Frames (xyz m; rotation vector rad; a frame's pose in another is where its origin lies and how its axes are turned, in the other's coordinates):
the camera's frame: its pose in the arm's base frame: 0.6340 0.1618 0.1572 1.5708 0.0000 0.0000
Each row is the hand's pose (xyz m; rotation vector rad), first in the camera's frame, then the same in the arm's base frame.
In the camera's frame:
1: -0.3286 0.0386 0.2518 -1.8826 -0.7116 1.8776
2: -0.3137 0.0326 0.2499 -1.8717 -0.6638 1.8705
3: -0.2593 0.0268 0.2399 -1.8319 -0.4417 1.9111
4: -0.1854 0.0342 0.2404 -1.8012 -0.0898 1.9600
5: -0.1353 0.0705 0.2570 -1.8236 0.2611 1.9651
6: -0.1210 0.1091 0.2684 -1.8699 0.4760 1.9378
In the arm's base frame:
1: 0.3054 -0.0900 0.1958 -0.7795 -1.5060 0.6782
2: 0.3203 -0.0881 0.1898 -0.7580 -1.4783 0.7039
3: 0.3747 -0.0781 0.1840 -0.7090 -1.3823 0.8633
4: 0.4486 -0.0786 0.1914 -0.6799 -1.2098 1.1038
5: 0.4987 -0.0952 0.2277 -0.7110 -1.0013 1.3082
6: 0.5130 -0.1066 0.2663 -0.7614 -0.8524 1.4076

